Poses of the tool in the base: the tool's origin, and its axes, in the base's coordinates. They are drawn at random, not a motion.
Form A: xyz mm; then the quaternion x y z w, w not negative.
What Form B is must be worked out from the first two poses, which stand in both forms.
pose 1, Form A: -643, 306, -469, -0.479, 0.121, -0.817, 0.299
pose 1, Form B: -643, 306, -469, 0.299, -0.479, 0.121, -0.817
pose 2, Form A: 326, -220, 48, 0.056, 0.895, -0.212, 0.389
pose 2, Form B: 326, -220, 48, 0.389, 0.056, 0.895, -0.212
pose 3, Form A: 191, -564, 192, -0.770, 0.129, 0.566, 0.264
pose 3, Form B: 191, -564, 192, 0.264, -0.770, 0.129, 0.566
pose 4, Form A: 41, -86, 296, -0.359, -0.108, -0.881, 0.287
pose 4, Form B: 41, -86, 296, 0.287, -0.359, -0.108, -0.881
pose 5, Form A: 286, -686, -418, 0.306, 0.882, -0.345, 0.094
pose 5, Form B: 286, -686, -418, 0.094, 0.306, 0.882, -0.345
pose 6, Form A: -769, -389, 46, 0.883, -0.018, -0.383, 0.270
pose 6, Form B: -769, -389, 46, 0.270, 0.883, -0.018, -0.383
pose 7, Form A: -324, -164, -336, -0.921, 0.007, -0.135, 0.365
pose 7, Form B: -324, -164, -336, 0.365, -0.921, 0.007, -0.135
